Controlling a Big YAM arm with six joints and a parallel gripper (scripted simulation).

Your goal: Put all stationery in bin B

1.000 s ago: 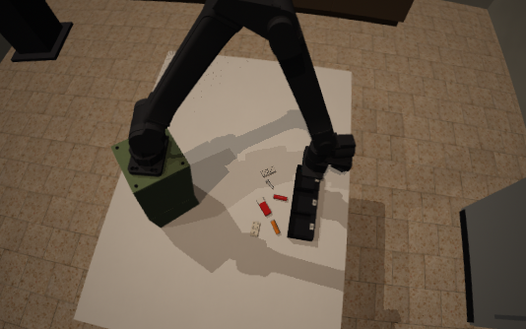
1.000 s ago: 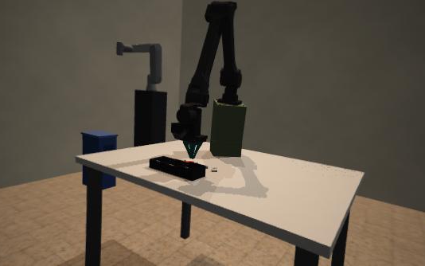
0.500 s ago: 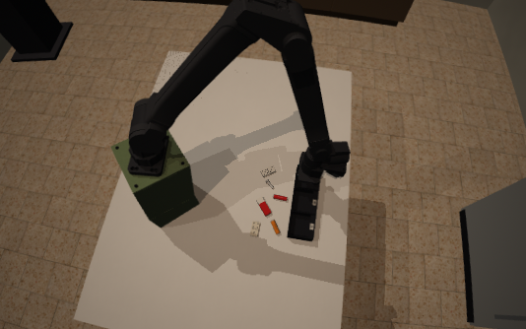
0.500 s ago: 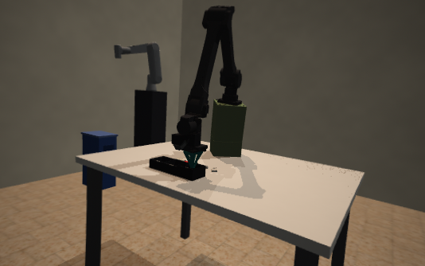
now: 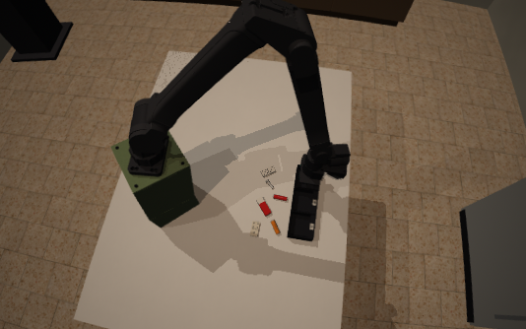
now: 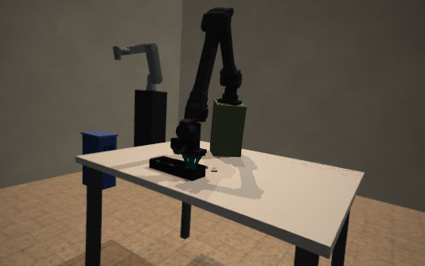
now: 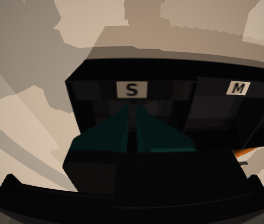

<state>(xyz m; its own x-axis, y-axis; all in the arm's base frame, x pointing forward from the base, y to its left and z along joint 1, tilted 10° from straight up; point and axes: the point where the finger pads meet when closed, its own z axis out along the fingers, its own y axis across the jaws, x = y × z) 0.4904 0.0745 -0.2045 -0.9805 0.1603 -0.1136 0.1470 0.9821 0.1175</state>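
My gripper is now 15 cm past the red block, 9 cm to the left of it and 2 cm above it. Also, from my hand: row of bins 8 cm to the right, 1 cm behind; then metal clip 13 cm behind, 2 cm below, 1 cm to the right; then orange stick 17 cm to the right, 11 cm behind, 2 cm below.
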